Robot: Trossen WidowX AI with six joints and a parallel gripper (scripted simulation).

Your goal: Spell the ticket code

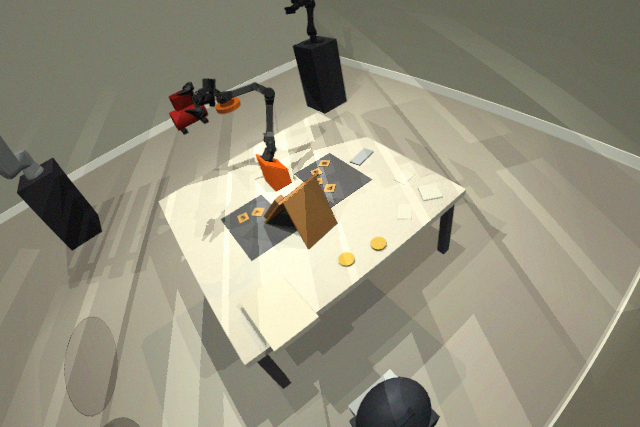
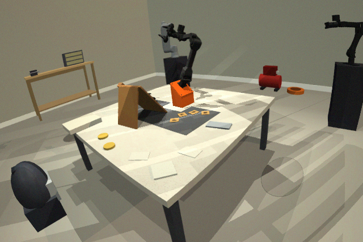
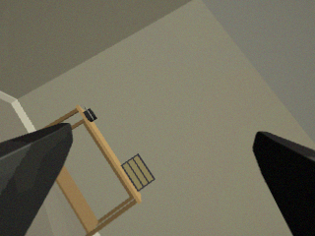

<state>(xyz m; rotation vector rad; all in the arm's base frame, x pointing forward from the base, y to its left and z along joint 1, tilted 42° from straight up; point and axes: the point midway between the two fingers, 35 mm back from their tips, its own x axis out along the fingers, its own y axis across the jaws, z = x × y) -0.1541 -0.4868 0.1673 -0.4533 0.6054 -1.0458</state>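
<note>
The letter tile lies 63 cm below my gripper tip, 49 cm to the left of it and 25 cm ahead of it. From my gripper tip the other things lie so: grey plate (75 cm to the left, 63 cm below, 36 cm ahead); dark mat (64 cm below, 31 cm ahead, 27 cm to the left); white ticket (54 cm below, 41 cm ahead, 21 cm to the left).
</note>
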